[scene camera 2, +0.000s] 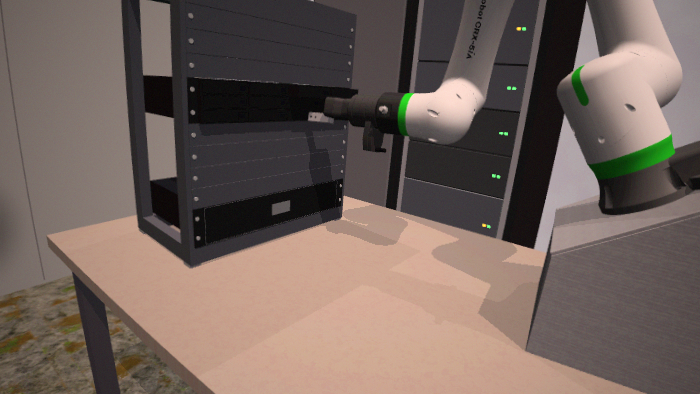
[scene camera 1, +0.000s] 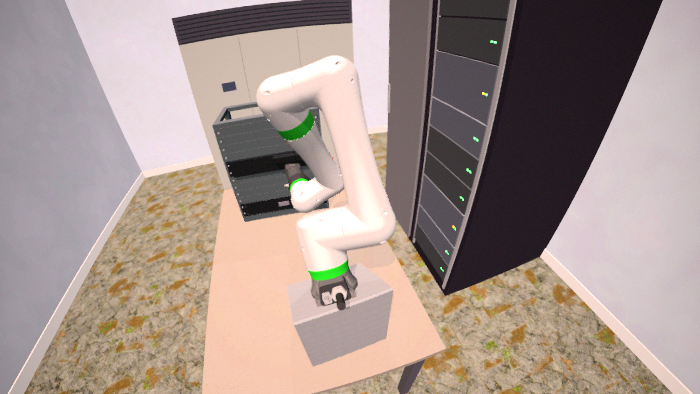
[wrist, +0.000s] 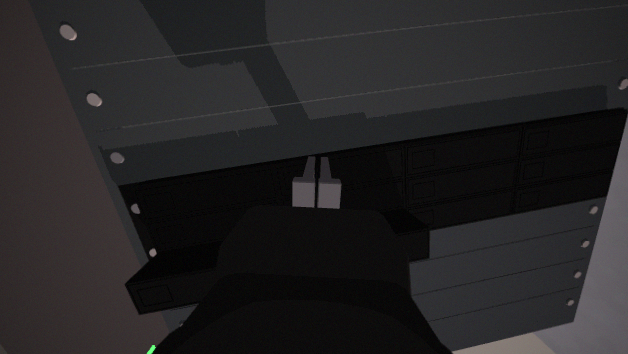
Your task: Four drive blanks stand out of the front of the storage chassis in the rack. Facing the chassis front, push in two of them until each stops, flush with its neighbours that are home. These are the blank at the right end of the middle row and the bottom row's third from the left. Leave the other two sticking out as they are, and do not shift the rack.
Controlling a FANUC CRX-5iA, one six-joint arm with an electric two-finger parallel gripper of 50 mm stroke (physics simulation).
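Places are measured from the arm's base along level axes (x right, y ahead, z up), in millimetres.
Pixels of known places: gripper, between the fingertips: (scene camera 2: pixel 310 116) (scene camera 1: pixel 290 166) (wrist: pixel 317 169); arm's base, origin of its link: (scene camera 2: pixel 647 197) (scene camera 1: pixel 334 288).
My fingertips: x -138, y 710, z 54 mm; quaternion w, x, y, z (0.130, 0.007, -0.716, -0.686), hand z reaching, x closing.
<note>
Ahead of a thing's pixels: the offset from my fingertips to its middle. "spot": to the spot under its first point. Level surfaces: height alone.
The black storage chassis (scene camera 1: pixel 250 166) (scene camera 2: pixel 222 100) sits in the dark rack (scene camera 1: pixel 231 175) (scene camera 2: pixel 182 160) (wrist: pixel 450 40). The wrist view is upside down. My gripper (scene camera 2: pixel 314 116) (wrist: pixel 317 169) is shut with nothing between its fingers; its tips are at the bottom row's third blank from the left (wrist: pixel 367 170). Contact and that blank's depth are unclear in the shade. The middle row's right-end blank @(dx +86, dy +66, dz +34 mm) (wrist: pixel 185 227) looks about flush. Two top-row blanks stick out: the right-end one @(spot: dx +130, dy -27, dz +62 mm) (wrist: pixel 155 295) and the one beside it @(spot: dx -64, dy -38, dz +63 mm) (wrist: pixel 419 245), partly hidden by the gripper body.
The rack stands on the wooden table @(dz -325 mm) (scene camera 1: pixel 240 280) (scene camera 2: pixel 300 310). The arm rises from a grey box (scene camera 1: pixel 345 330) (scene camera 2: pixel 615 290). A tall server cabinet (scene camera 1: pixel 565 125) (scene camera 2: pixel 545 125) stands to the right. The protruding top-row blanks lie close to the gripper body.
</note>
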